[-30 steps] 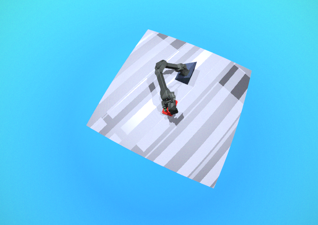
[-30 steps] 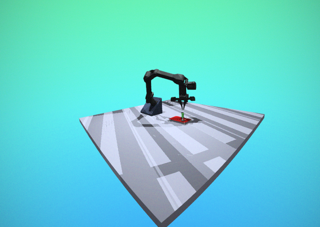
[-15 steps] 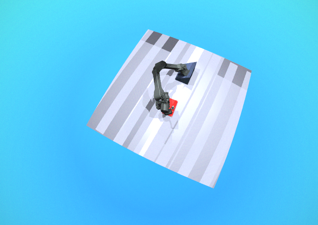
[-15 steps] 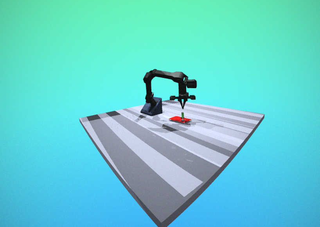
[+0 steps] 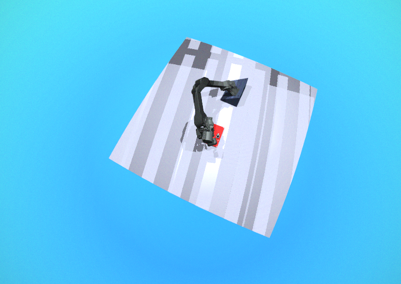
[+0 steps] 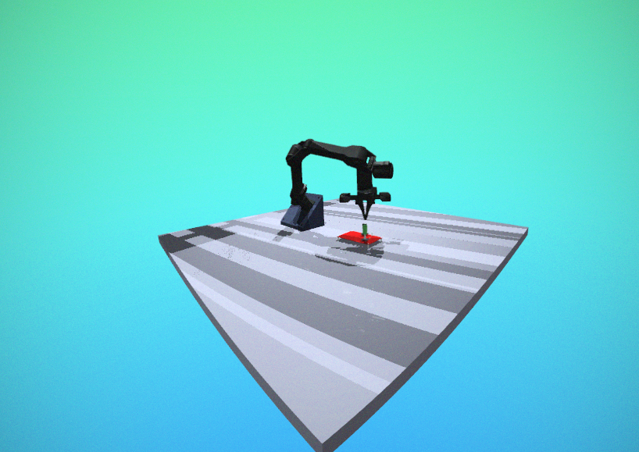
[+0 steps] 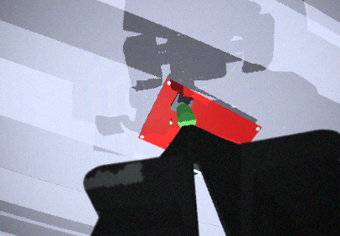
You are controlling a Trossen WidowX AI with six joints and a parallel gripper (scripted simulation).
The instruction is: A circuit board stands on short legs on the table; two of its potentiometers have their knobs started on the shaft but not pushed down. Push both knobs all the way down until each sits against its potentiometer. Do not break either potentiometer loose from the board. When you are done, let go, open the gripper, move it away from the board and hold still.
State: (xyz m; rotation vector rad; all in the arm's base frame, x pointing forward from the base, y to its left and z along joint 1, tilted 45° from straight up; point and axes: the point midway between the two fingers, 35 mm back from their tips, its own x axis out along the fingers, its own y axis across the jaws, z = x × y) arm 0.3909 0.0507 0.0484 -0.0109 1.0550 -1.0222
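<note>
Right now the green knob is 40 mm below my gripper tip. Also, from my gripper tip: potentiometer (60 mm below, 50 mm to the left, 50 mm behind).
</note>
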